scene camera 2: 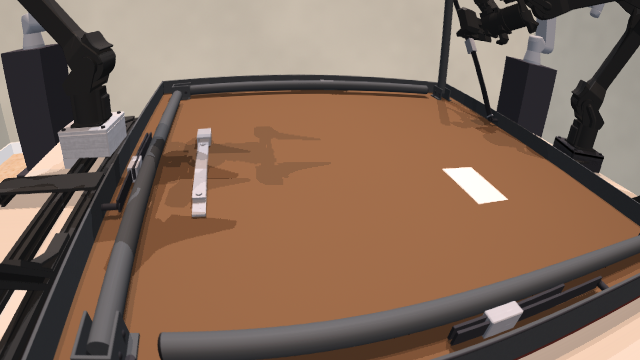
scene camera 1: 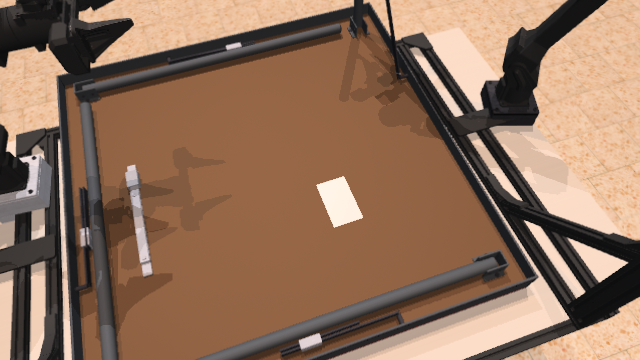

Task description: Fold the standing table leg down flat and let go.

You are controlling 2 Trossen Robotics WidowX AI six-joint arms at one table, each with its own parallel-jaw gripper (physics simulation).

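Pixels of known places: left gripper, fingertip midpoint: (scene camera 1: 131,3); right gripper, fingertip midpoint: (scene camera 2: 459,35); left arm's base, origin of the base link: (scene camera 2: 92,121) (scene camera 1: 10,179); right arm's base, origin of the base link: (scene camera 2: 579,146) (scene camera 1: 512,95).
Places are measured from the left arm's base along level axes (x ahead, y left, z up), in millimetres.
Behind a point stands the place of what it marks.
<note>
The standing table leg (scene camera 1: 358,15) {x 788, y 252, z 28 mm} (scene camera 2: 445,47) {x 785, y 258, z 121 mm} is upright in its bracket at the top right corner of the brown tabletop (scene camera 1: 240,150) {x 443, y -28, z -30 mm} (scene camera 2: 320,240) {x 364, y -299, z -38 mm}. Its upper end is out of view. A thin dark brace (scene camera 1: 393,40) {x 825, y 116, z 54 mm} (scene camera 2: 481,80) {x 825, y 127, z 65 mm} rises from the table's edge beside it, with a white block (scene camera 2: 470,46) {x 813, y 179, z 140 mm} on it in scene camera 2. My left gripper (scene camera 1: 105,45) is open and empty, high over the top left of scene camera 1. My right gripper (scene camera 2: 467,26) {x 812, y 237, z 161 mm} is narrowed with nothing seen between its fingers, close by the brace just above the white block; the fingers are small and dark.
Three other legs lie flat along the edges: one at the back (scene camera 1: 215,57) {x 432, y 229, z 4 mm} (scene camera 2: 305,87) {x 421, y 223, z -8 mm}, one at the left (scene camera 1: 95,200) {x 159, y -91, z -4 mm} (scene camera 2: 132,220) {x 175, y -299, z -12 mm}, one at the front (scene camera 1: 350,315) {x 566, y -424, z -16 mm} (scene camera 2: 350,325) {x 359, y -434, z -13 mm}. A pale bar (scene camera 1: 140,220) {x 234, y -147, z -22 mm} (scene camera 2: 201,170) {x 233, y -168, z -23 mm} and a white rectangle (scene camera 1: 340,201) {x 613, y -200, z -35 mm} (scene camera 2: 475,185) {x 610, y -203, z -35 mm} lie on the tabletop.
</note>
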